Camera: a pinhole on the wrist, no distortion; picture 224 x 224 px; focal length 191.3 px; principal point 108.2 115.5 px. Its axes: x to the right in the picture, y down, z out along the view. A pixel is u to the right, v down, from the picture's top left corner.
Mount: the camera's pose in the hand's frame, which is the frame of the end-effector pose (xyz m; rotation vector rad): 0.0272 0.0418 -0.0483 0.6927 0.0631 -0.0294
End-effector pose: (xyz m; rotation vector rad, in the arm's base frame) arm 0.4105 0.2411 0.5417 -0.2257 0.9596 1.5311
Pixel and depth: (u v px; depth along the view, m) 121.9 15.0 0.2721
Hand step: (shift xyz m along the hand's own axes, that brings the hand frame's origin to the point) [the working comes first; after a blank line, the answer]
In the camera's frame: 0.0195 -0.1429 0.2721

0.0529 -0.2421 0.0682
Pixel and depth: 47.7 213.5 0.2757
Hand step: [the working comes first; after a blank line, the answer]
In the camera's frame: -0.0872 0.1412 0.2757

-0.0397 -0.0252 0.2593
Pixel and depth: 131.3 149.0 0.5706
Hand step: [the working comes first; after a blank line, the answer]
In the camera's frame: 0.0689 0.0999 0.5706

0.1283 -0.2464 0.4487
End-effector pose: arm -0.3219 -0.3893 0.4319 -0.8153 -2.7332 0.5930
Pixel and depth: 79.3 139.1 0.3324
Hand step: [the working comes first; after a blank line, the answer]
In the camera's frame: -0.0502 0.0410 0.3324

-0.0049 -0.1387 0.2364
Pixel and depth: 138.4 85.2 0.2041
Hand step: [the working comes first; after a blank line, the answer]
In the camera's frame: 0.0322 -0.0323 0.2041

0.0677 -0.1137 0.0856
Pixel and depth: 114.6 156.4 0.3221
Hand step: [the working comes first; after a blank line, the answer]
In the camera's frame: 0.0108 0.0689 0.3221

0.0568 -0.1111 0.2421
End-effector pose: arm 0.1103 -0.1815 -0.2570 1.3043 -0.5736 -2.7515
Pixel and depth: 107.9 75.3 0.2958
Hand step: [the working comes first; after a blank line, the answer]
In the camera's frame: -0.0005 -0.0622 0.2958

0.0381 -0.1950 0.1392
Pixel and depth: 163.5 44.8 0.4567
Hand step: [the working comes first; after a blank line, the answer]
In the camera's frame: 0.1320 -0.1688 0.4567

0.1729 -0.3807 0.1858
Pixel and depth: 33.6 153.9 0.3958
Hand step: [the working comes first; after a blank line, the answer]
In the camera's frame: -0.1543 0.0794 0.3958

-0.1038 -0.1491 0.3167
